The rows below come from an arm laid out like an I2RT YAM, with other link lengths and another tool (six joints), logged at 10 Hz.
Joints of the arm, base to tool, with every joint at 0 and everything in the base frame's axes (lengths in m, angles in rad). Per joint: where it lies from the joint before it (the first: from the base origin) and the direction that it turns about. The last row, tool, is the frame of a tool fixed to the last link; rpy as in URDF.
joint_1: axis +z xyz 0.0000 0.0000 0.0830
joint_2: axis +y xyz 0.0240 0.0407 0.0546
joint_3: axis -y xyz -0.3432 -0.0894 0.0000
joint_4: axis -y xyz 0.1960 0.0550 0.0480
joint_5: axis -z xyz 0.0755 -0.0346 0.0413
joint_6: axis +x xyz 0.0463 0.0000 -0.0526
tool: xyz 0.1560 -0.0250 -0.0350 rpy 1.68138 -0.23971 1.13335
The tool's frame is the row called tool.
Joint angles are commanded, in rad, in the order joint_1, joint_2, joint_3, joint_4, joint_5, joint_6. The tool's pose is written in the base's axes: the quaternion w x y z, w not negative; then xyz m. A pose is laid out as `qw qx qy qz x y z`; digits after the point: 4 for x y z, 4 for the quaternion.
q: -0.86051, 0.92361, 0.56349, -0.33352, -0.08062, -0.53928
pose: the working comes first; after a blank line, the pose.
Where each joint sits with the arm in this pose, in the base's axes (m; each line is computed from the numbers above, not from the rounded line before):
joint_1: 0.0000 0.0000 0.0830
joint_2: 0.0465 0.0083 0.1376
joint_3: -0.1562 0.1069 0.4114
joint_4: 0.0161 -0.0091 0.3873
joint_5: 0.0450 -0.0957 0.3707
joint_6: 0.0490 -0.0947 0.3008
the tool: 0.1011 -0.1963 0.1861

0.4906 0.7979 0.3477 -0.0418 0.1011 -0.1963 0.1861
